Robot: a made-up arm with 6 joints. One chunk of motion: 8 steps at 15 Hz.
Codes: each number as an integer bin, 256 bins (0 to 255) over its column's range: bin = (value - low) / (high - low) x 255, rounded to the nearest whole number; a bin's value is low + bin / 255 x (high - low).
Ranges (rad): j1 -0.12..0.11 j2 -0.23..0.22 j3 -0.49..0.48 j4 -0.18..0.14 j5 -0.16..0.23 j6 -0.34..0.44
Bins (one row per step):
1: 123 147 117 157 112 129
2: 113 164 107 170 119 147
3: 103 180 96 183 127 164
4: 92 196 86 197 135 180
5: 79 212 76 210 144 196
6: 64 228 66 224 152 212
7: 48 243 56 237 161 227
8: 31 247 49 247 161 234
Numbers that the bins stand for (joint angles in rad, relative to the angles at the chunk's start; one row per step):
1: -0.0091 0.0294 -0.0449 0.0170 0.0113 0.0546
2: -0.0181 0.0594 -0.0830 0.0333 0.0220 0.1096
3: -0.0271 0.0876 -0.1248 0.0496 0.0342 0.1616
4: -0.0370 0.1159 -0.1629 0.0672 0.0465 0.2106
5: -0.0487 0.1441 -0.2009 0.0835 0.0602 0.2595
6: -0.0623 0.1724 -0.2389 0.1011 0.0725 0.3085
7: -0.0767 0.1988 -0.2770 0.1174 0.0862 0.3544
8: -0.0920 0.2059 -0.3036 0.1300 0.0862 0.3758

